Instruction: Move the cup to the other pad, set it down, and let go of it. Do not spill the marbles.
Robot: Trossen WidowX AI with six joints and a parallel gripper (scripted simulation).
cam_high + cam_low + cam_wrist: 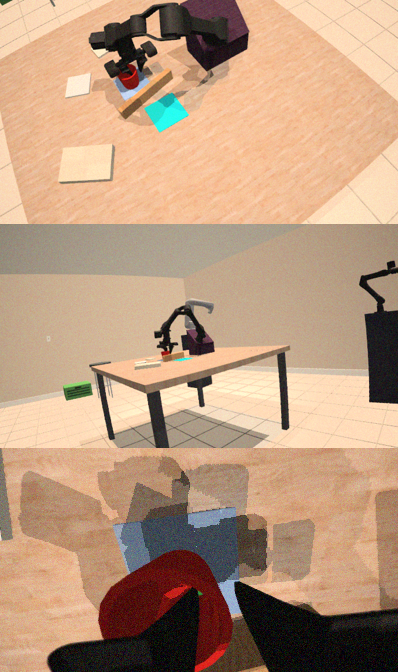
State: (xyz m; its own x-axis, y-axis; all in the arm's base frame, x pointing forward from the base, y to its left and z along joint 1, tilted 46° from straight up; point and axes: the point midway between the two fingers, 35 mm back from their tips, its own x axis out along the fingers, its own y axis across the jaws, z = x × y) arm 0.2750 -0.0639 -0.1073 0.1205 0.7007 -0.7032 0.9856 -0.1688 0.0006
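Now: the pale blue pad 3 cm ahead of my gripper tip, 1 cm to the right of it and 5 cm below it. From my gripper tip the other things lie so: red cup (3 cm ahead, 1 cm to the right); cyan pad (1 cm ahead, 19 cm to the left, 5 cm below); wooden bar (2 cm ahead, 9 cm to the left, 2 cm below).
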